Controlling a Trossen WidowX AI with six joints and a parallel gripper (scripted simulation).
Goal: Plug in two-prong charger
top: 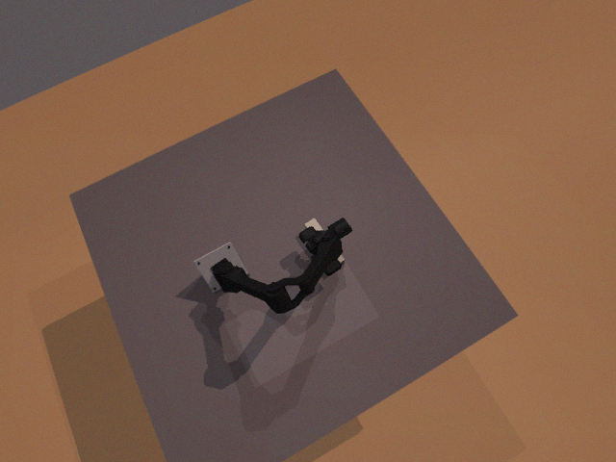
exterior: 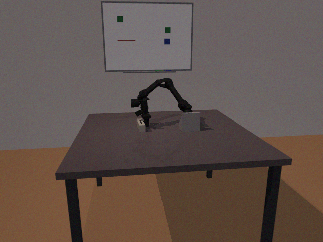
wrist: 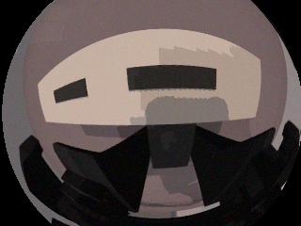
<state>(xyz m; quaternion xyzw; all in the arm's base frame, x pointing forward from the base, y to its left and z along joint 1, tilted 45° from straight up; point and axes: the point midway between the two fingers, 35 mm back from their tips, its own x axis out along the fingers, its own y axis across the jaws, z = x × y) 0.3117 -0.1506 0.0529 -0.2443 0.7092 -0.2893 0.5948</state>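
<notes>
Now: the two-prong charger 20 mm ahead of my gripper tip and 10 mm above it.
</notes>
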